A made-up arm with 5 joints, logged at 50 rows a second.
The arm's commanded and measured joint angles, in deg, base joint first. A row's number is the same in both.
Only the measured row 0 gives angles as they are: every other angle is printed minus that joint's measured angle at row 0.
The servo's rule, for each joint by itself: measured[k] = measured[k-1] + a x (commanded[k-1-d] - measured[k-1]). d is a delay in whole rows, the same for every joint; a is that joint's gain. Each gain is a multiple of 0.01, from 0.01 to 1. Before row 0 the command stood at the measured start. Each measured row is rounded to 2 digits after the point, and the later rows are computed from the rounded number. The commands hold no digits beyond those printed.
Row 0, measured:
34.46 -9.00 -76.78 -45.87 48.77
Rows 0 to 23, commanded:
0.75 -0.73 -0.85 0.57 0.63
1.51 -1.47 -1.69 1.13 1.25
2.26 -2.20 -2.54 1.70 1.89
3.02 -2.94 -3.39 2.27 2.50
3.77 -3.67 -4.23 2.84 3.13
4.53 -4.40 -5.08 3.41 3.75
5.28 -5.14 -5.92 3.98 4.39
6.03 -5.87 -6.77 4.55 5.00
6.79 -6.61 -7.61 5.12 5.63
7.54 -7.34 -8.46 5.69 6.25
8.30 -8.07 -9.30 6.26 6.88
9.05 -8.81 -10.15 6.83 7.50
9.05 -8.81 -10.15 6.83 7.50
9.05 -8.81 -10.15 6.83 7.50
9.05 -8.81 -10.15 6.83 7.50
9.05 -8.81 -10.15 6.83 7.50
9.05 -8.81 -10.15 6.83 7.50
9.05 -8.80 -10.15 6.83 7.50
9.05 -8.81 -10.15 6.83 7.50
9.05 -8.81 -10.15 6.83 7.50
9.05 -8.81 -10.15 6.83 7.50
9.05 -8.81 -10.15 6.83 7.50
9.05 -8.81 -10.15 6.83 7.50
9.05 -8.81 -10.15 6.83 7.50
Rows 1 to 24, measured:
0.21 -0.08 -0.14 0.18 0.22
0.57 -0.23 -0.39 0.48 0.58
1.04 -0.45 -0.73 0.87 1.04
1.59 -0.72 -1.16 1.32 1.55
2.20 -1.04 -1.65 1.81 2.10
2.85 -1.41 -2.20 2.32 2.68
3.53 -1.82 -2.80 2.85 3.28
4.23 -2.27 -3.44 3.39 3.88
4.95 -2.75 -4.11 3.94 4.49
5.68 -3.25 -4.81 4.50 5.11
6.41 -3.78 -5.53 5.06 5.73
7.15 -4.33 -6.27 5.63 6.35
7.68 -4.82 -6.89 6.01 6.75
8.06 -5.26 -7.41 6.27 7.01
8.34 -5.65 -7.85 6.45 7.18
8.54 -6.00 -8.22 6.57 7.29
8.68 -6.31 -8.53 6.65 7.36
8.78 -6.58 -8.79 6.71 7.41
8.86 -6.83 -9.01 6.75 7.44
8.91 -7.05 -9.19 6.78 7.46
8.95 -7.24 -9.34 6.80 7.47
8.98 -7.41 -9.47 6.81 7.48
9.00 -7.56 -9.58 6.82 7.49
9.01 -7.70 -9.67 6.82 7.49
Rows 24 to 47, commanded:
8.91 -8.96 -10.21 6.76 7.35
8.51 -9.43 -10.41 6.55 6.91
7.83 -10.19 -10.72 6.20 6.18
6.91 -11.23 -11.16 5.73 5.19
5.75 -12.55 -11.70 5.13 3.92
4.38 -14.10 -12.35 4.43 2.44
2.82 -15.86 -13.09 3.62 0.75
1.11 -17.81 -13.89 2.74 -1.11
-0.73 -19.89 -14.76 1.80 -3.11
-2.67 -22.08 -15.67 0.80 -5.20
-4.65 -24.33 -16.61 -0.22 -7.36
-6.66 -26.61 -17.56 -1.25 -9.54
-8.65 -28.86 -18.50 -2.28 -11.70
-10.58 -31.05 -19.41 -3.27 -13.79
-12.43 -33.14 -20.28 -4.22 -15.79
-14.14 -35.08 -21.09 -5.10 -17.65
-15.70 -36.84 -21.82 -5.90 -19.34
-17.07 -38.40 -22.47 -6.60 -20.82
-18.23 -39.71 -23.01 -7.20 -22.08
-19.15 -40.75 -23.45 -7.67 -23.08
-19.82 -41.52 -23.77 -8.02 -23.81
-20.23 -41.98 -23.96 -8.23 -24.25
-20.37 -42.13 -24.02 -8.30 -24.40
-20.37 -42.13 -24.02 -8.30 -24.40
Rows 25 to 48, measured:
8.98 -7.84 -9.76 6.80 7.44
8.85 -8.01 -9.86 6.72 7.25
8.56 -8.25 -10.00 6.55 6.88
8.10 -8.58 -10.19 6.29 6.29
7.44 -9.02 -10.43 5.92 5.46
6.58 -9.58 -10.74 5.44 4.40
5.53 -10.27 -11.12 4.86 3.12
4.29 -11.10 -11.56 4.18 1.64
2.88 -12.07 -12.07 3.42 -0.02
1.33 -13.17 -12.65 2.58 -1.83
-0.34 -14.40 -13.28 1.68 -3.77
-2.11 -15.74 -13.96 0.74 -5.79
-3.94 -17.18 -14.69 -0.23 -7.86
-5.80 -18.71 -15.45 -1.20 -9.94
-7.66 -20.30 -16.22 -2.17 -11.99
-9.47 -21.93 -17.00 -3.11 -13.97
-11.21 -23.57 -17.77 -4.00 -15.85
-12.85 -25.20 -18.52 -4.83 -17.59
-14.36 -26.80 -19.24 -5.59 -19.16
-15.70 -28.33 -19.91 -6.26 -20.53
-16.85 -29.78 -20.53 -6.82 -21.68
-17.80 -31.12 -21.08 -7.27 -22.58
-18.52 -32.33 -21.55 -7.60 -23.22
-19.04 -33.41 -21.95 -7.82 -23.63

